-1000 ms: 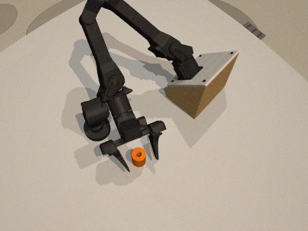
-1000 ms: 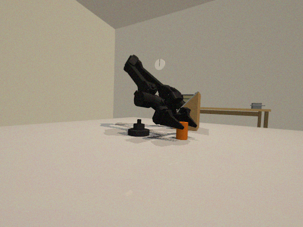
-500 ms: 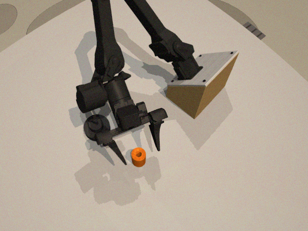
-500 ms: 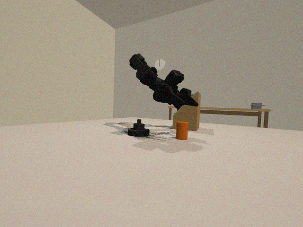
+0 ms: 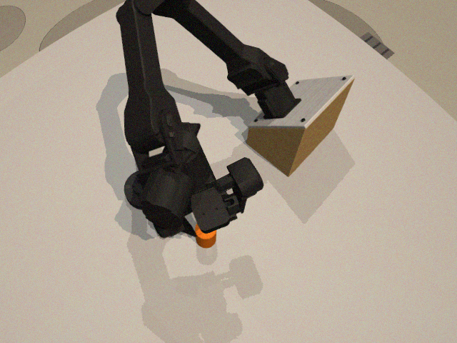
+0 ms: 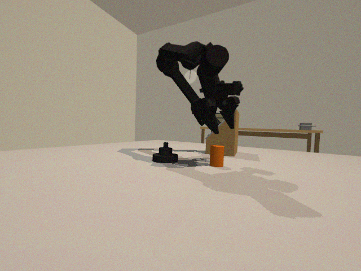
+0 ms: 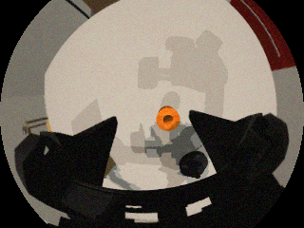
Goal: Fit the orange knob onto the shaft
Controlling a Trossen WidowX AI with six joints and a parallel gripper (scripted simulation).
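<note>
The orange knob is 10 mm ahead of my gripper tip, 20 mm to the right of it and 80 mm below it. Also, from my gripper tip: round dark pedestal 20 mm ahead, 190 mm to the right, 70 mm below.
</note>
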